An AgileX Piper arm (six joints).
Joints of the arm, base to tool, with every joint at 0 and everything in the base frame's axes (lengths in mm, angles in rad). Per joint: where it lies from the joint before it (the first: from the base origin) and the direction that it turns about. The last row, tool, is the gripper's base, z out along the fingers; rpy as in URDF.
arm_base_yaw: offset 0 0 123 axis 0 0 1
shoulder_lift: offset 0 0 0 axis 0 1 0
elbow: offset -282.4 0 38.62 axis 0 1 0
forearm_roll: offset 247.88 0 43.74 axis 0.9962 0 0.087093
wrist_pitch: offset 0 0 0 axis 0 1 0
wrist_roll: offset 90.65 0 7.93 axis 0.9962 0 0.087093
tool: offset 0 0 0 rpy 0 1.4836 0
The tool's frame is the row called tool.
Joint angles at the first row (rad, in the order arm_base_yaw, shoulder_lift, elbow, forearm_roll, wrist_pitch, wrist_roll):
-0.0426 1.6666 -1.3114 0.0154 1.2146 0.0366
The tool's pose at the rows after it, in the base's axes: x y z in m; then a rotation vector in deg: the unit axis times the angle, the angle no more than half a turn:
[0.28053, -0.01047, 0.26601, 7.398, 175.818, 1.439]
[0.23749, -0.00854, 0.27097, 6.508, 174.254, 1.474]
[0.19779, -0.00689, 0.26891, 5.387, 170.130, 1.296]
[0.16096, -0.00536, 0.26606, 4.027, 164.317, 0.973]
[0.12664, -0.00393, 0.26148, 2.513, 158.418, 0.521]
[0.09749, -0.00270, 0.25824, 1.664, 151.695, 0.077]
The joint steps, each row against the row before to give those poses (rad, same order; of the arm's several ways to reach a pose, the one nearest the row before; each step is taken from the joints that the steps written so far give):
0.0000 -0.1346 0.1537 0.0021 -0.0010 -0.0006
0.0000 -0.1630 0.1467 0.0011 -0.0115 -0.0098
0.0000 -0.1669 0.1503 0.0000 -0.0559 -0.0117
0.0000 -0.1759 0.1321 0.0000 -0.0583 -0.0145
0.0000 -0.1790 0.1121 0.0000 -0.0366 -0.0171
0.0001 -0.1760 0.0823 0.0000 -0.0238 -0.0091

